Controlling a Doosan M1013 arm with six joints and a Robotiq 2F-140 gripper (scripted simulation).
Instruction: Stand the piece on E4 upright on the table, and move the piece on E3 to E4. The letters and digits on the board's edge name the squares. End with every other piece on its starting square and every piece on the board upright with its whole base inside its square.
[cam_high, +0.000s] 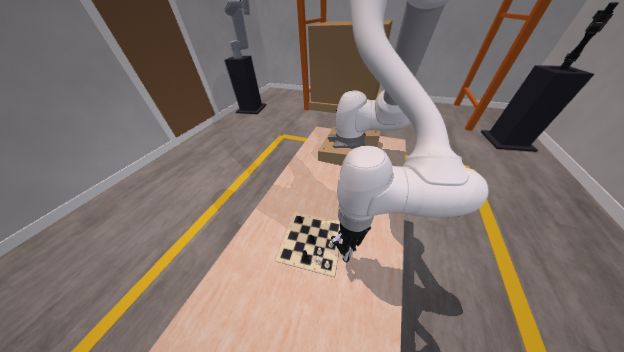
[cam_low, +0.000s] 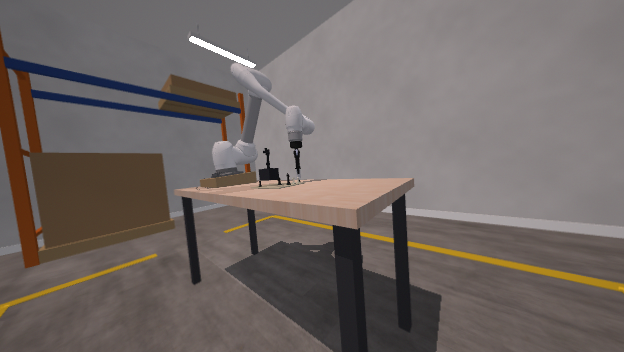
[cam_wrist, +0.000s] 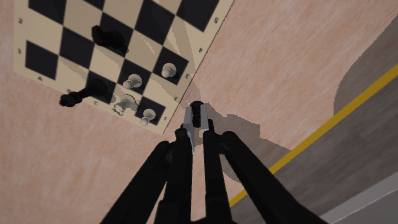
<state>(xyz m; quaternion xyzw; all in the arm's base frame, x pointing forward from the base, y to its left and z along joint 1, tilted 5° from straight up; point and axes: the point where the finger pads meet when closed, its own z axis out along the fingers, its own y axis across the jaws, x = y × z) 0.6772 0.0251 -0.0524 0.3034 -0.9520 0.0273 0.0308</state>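
My hand is 30 mm short of the pale piece, 100 mm to the left of it and 30 mm above it. Round my hand: chessboard: 50 mm behind, 140 mm to the right, 50 mm below.
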